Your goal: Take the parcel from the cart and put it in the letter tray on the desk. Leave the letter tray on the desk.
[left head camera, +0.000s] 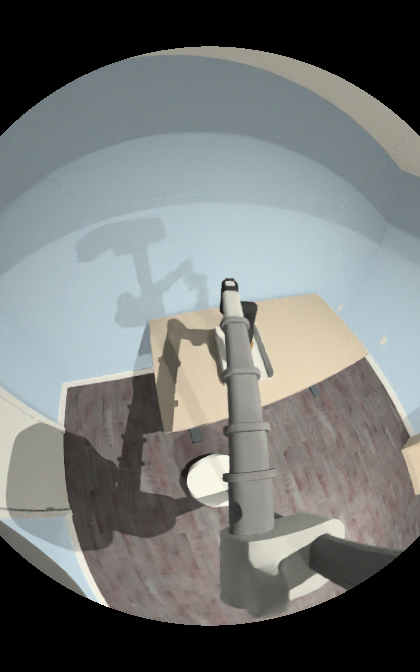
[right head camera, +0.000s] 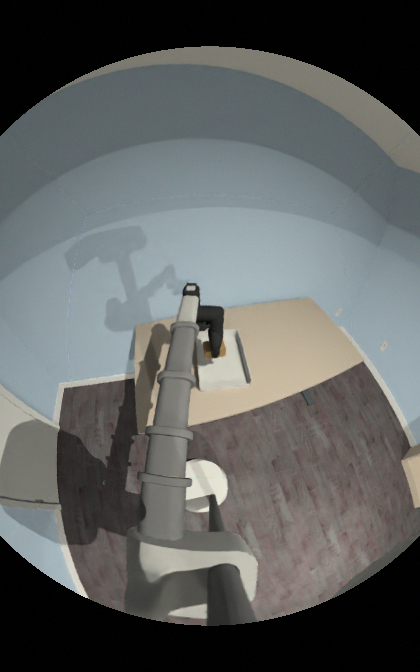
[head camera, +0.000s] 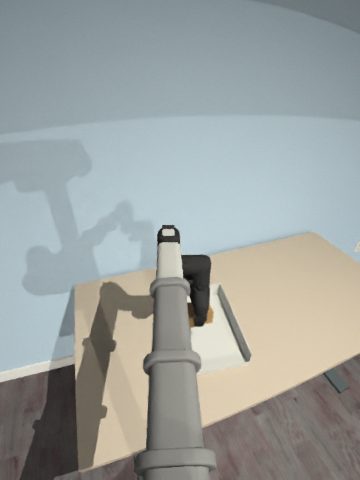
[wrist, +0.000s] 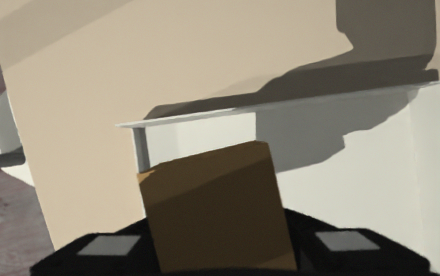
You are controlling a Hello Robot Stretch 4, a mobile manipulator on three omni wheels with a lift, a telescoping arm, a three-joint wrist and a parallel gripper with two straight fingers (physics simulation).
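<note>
The brown parcel is between the two black fingers of my gripper, which is shut on it. A sliver of the parcel shows in the left head camera view. Gripper and parcel are over the inside of the white letter tray, towards its wall-side half. The gap between parcel and tray floor cannot be told. The tray sits on the light wooden desk. The arm hides part of the tray. The cart does not show.
A blue wall stands behind the desk. My round white base is on the floor in front of the desk. A dark desk foot shows below the front edge. Part of a light wooden piece shows at the far right.
</note>
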